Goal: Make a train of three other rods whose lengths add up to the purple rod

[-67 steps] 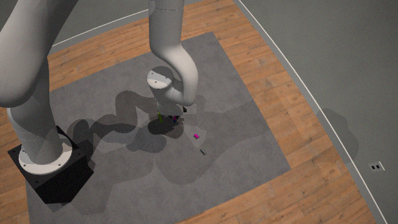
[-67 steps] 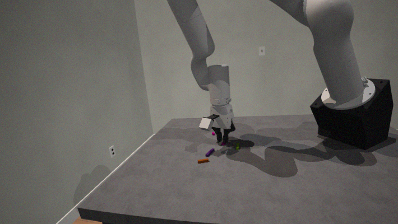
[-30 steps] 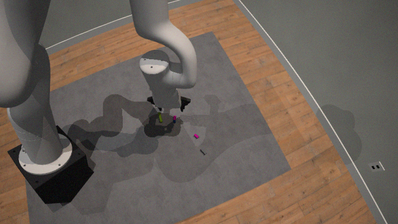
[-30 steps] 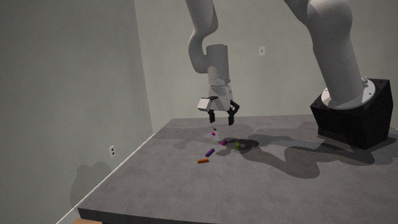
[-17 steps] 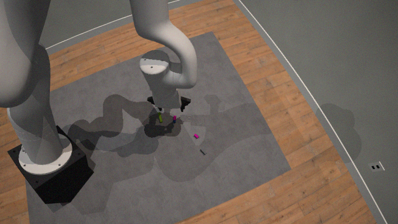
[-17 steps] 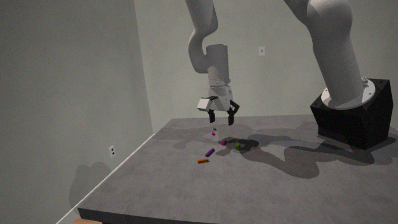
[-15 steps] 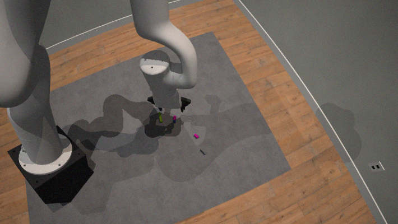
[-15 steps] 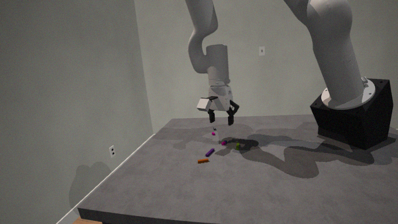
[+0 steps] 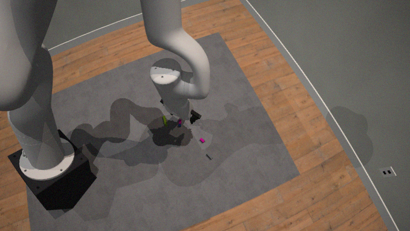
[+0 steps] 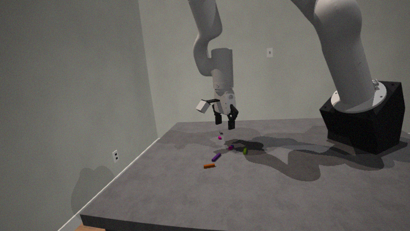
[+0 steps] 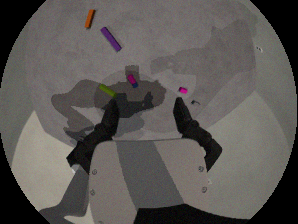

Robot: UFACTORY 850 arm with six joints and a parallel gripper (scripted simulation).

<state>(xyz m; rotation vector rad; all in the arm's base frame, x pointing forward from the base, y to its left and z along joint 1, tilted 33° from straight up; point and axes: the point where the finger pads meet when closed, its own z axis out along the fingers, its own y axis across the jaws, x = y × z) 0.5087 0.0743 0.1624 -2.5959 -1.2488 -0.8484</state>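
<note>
My gripper is now 16 cm to the left of the grey rod, 10 cm above it and 9 cm short of it. The rest, counted from my hand: blue rod (10 cm below, 3 cm behind); lime rod (10 cm below, 9 cm behind, 3 cm to the left); purple rod (11 cm to the left, 10 cm below).
</note>
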